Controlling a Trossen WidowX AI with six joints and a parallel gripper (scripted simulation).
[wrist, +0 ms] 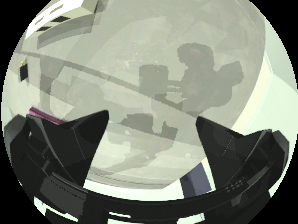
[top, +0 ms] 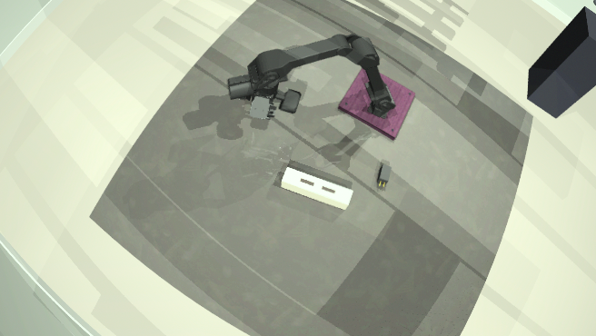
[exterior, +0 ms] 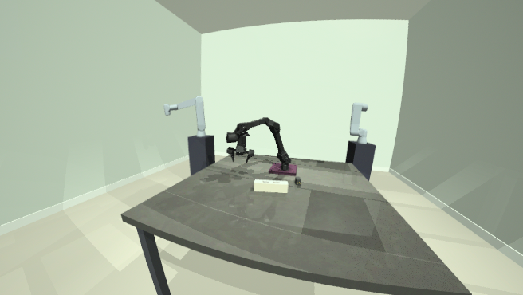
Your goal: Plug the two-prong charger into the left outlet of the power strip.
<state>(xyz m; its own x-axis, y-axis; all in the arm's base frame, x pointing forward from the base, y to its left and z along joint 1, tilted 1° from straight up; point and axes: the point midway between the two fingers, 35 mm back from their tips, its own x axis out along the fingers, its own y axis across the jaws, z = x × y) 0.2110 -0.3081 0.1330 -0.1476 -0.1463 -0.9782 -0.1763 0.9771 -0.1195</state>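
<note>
Now: the dark charger 410 mm to the left of my gripper tip, 100 mm below it and 20 mm ahead of it.
</note>
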